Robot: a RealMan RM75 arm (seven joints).
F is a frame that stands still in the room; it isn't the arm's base.
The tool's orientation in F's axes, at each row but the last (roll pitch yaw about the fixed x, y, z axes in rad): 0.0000, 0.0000, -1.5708; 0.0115, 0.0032, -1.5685; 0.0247, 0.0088, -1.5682; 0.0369, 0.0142, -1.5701; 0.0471, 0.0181, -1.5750; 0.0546, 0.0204, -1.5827
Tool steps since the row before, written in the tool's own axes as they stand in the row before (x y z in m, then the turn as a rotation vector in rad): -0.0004, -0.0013, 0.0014, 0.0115, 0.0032, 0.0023; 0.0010, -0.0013, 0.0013, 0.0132, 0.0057, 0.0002; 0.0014, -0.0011, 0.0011, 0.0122, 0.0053, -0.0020; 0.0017, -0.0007, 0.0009, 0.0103, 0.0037, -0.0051; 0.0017, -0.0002, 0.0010, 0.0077, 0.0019, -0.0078; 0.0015, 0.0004, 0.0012, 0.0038, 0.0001, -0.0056
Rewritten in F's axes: -0.0013, 0.0004, 0.0014, 0.0032, -0.0115, 0.0023; -0.0013, -0.0010, 0.0013, 0.0057, -0.0132, 0.0002; -0.0011, -0.0014, 0.0011, 0.0054, -0.0122, -0.0020; -0.0007, -0.0017, 0.0008, 0.0039, -0.0102, -0.0051; -0.0003, -0.0017, 0.0010, 0.0022, -0.0076, -0.0078; 0.0003, -0.0015, 0.0012, 0.0004, -0.0037, -0.0057
